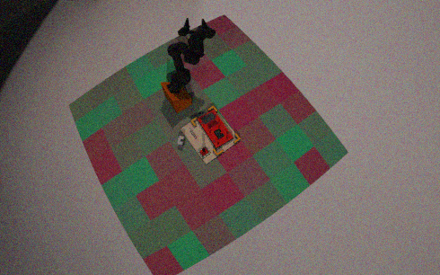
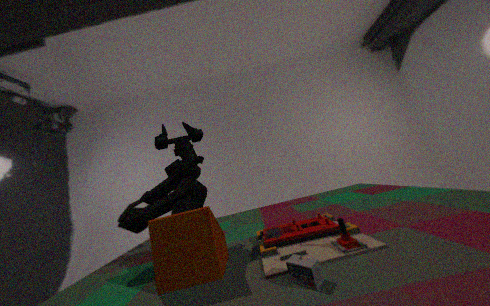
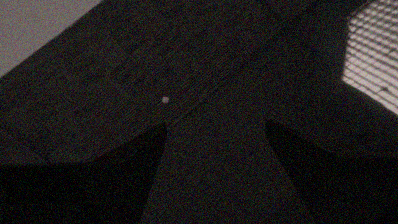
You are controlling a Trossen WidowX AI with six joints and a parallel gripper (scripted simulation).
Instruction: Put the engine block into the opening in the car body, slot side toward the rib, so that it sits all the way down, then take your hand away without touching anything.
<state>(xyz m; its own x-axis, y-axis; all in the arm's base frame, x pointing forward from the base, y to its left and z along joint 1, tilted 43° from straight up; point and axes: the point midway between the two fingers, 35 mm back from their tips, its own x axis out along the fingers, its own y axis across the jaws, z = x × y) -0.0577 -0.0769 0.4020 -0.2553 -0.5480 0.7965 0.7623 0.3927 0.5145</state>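
Right now my gripper tip is 340 mm short of the engine block, 320 mm to the left of it and 470 mm above it.
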